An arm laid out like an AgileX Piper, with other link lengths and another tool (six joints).
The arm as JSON. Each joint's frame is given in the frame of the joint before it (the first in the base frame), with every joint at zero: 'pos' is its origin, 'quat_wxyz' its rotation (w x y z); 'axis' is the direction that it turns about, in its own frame. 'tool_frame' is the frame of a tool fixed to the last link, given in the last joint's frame.
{
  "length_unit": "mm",
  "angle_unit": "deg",
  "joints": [
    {
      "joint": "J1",
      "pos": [
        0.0,
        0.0,
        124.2
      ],
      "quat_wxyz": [
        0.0,
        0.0,
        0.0,
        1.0
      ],
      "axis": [
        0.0,
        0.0,
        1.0
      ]
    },
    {
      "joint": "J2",
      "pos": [
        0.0,
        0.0,
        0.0
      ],
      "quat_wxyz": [
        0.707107,
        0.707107,
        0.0,
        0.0
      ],
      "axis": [
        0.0,
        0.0,
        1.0
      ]
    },
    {
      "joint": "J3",
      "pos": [
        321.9,
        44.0,
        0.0
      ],
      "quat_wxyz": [
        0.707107,
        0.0,
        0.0,
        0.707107
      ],
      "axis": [
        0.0,
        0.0,
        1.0
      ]
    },
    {
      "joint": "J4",
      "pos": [
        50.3,
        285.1,
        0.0
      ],
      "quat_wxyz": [
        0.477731,
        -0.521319,
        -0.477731,
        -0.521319
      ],
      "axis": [
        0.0,
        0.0,
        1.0
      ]
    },
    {
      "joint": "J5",
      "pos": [
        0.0,
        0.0,
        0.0
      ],
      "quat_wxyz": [
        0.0,
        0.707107,
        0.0,
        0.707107
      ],
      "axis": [
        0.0,
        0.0,
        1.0
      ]
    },
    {
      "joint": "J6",
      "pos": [
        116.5,
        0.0,
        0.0
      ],
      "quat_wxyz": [
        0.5,
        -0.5,
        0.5,
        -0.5
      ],
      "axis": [
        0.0,
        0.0,
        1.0
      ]
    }
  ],
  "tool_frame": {
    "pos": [
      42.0,
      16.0,
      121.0
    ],
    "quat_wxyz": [
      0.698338,
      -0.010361,
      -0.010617,
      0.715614
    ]
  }
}
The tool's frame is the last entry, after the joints.
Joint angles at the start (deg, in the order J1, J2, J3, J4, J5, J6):
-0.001, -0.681, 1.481, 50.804, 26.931, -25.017
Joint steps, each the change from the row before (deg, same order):
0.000, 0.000, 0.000, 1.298, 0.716, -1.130
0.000, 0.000, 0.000, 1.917, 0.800, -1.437
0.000, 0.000, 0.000, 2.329, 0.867, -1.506
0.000, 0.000, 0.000, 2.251, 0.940, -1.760
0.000, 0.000, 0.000, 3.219, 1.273, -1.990
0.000, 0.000, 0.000, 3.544, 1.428, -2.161
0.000, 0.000, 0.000, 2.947, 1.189, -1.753
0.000, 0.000, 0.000, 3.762, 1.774, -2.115
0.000, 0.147, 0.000, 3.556, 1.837, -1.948
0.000, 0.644, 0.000, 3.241, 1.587, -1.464
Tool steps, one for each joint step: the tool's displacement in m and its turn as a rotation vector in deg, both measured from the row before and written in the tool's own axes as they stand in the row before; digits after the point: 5 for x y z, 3 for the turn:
-0.00345, 0.00169, 0.00054, -0.409, -0.836, -0.001
-0.00462, 0.00143, 0.00054, -0.335, -1.165, 0.220
-0.00540, 0.00119, 0.00053, -0.263, -1.411, 0.492
-0.00580, 0.00123, 0.00055, -0.291, -1.437, 0.151
-0.00803, 0.00121, 0.00062, -0.260, -2.091, 0.711
-0.00919, 0.00091, 0.00059, -0.187, -2.385, 0.767
-0.00784, 0.00036, 0.00044, -0.058, -2.035, 0.643
-0.01087, 0.00075, 0.00059, -0.145, -2.818, 0.883
-0.01066, 0.00087, 0.00082, -0.215, -2.776, 0.901
-0.00824, 0.00090, 0.00144, -0.336, -2.325, 1.394

